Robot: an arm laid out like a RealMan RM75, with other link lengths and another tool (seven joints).
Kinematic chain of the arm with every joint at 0, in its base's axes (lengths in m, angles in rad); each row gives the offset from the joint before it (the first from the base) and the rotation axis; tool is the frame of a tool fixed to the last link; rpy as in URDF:
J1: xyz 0 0 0.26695 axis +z
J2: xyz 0 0 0 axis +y
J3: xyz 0 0 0.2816 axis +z
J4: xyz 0 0 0 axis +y
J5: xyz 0 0 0.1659 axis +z
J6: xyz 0 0 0 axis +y
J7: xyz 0 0 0.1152 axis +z
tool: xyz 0.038 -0.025 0.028 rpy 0.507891 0 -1.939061
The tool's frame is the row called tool.
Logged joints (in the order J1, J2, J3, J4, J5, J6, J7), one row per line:
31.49 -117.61 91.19 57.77 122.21 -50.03 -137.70
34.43 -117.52 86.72 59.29 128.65 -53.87 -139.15
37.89 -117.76 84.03 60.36 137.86 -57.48 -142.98
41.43 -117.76 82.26 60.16 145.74 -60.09 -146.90
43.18 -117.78 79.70 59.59 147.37 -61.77 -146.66
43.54 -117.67 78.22 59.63 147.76 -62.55 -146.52
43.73 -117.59 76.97 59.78 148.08 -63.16 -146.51
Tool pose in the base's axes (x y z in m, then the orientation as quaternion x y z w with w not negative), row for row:
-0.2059 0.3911 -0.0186 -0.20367 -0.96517 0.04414 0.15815
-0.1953 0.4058 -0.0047 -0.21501 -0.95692 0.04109 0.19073
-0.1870 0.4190 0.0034 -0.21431 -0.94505 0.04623 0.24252
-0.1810 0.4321 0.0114 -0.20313 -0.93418 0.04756 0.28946
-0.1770 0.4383 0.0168 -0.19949 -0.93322 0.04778 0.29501
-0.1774 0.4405 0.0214 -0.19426 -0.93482 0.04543 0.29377
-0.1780 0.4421 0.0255 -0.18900 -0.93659 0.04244 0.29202
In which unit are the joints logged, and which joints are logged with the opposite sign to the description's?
The joints are logged in degrees. Opposite sign: J1, J6.
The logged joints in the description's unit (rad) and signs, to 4 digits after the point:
-0.5496 -2.0527 1.5916 1.0083 2.1330 0.8732 -2.4033
-0.6009 -2.0511 1.5135 1.0348 2.2454 0.9402 -2.4286
-0.6613 -2.0553 1.4666 1.0535 2.4061 1.0032 -2.4955
-0.7231 -2.0553 1.4357 1.0500 2.5436 1.0488 -2.5639
-0.7536 -2.0556 1.3910 1.0400 2.5721 1.0781 -2.5597
-0.7599 -2.0537 1.3652 1.0407 2.5789 1.0917 -2.5573
-0.7632 -2.0523 1.3434 1.0434 2.5845 1.1023 -2.5571

